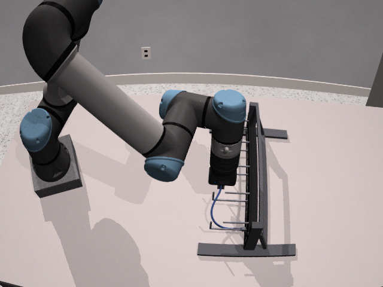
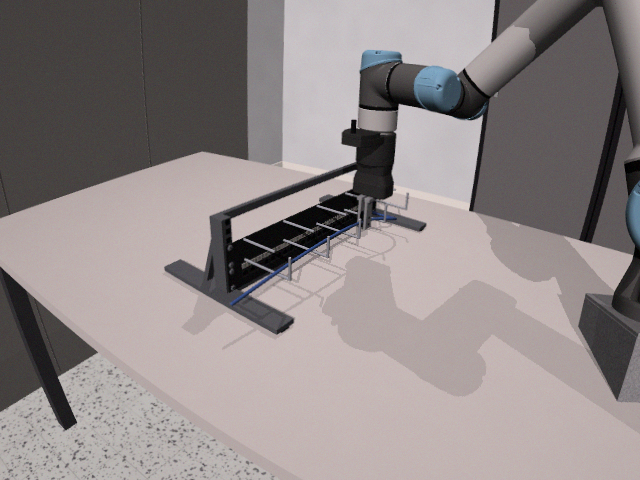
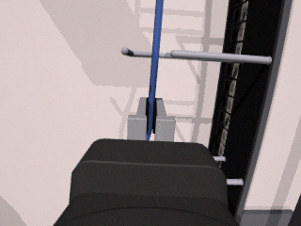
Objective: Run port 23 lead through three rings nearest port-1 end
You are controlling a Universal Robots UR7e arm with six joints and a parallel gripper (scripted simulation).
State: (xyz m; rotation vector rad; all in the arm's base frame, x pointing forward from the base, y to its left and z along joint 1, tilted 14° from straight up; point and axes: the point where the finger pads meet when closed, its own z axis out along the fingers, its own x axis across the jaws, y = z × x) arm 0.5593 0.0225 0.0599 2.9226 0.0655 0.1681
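Right now my hand is 10 cm short of the rack, 5 cm to the right of it and 1 cm above it.
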